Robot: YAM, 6 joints.
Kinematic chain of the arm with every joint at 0, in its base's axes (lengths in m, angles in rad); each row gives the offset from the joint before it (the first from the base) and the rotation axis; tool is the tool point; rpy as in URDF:
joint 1: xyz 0 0 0.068 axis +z
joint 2: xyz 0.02 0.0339 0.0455 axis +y
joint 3: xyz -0.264 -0.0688 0 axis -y
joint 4: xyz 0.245 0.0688 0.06 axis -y
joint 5: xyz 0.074 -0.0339 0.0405 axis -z
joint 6: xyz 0.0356 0 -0.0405 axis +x
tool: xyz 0 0 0 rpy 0 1.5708 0
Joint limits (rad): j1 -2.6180..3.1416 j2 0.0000..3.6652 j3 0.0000..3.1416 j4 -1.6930..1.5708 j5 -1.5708..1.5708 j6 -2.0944..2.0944
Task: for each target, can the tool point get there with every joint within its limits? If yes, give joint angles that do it. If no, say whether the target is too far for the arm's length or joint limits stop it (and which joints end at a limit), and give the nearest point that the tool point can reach.
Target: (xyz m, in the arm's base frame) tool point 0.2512 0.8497 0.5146
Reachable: no: too far | nearest point 0.1667 0.5638 0.3765 | short by 0.329 m
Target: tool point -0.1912 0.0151 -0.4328
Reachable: no: joint limits stop it (at a limit: joint 2) | nearest point -0.1988 0.0157 -0.3770 | short by 0.056 m
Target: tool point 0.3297 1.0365 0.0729
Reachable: no: too far | nearest point 0.1956 0.6150 0.0897 | short by 0.443 m
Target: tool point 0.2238 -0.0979 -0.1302
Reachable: yes | joints -0.3375 2.8030 0.6831 1.0621 0.5395 1.5437
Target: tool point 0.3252 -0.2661 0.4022
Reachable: yes | joints -0.6656 2.0576 2.4088 -1.2546 0.2393 -1.1181
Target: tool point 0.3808 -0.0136 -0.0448
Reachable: yes | joints -0.1210 2.7713 1.7021 -1.1986 -1.1490 -0.6164
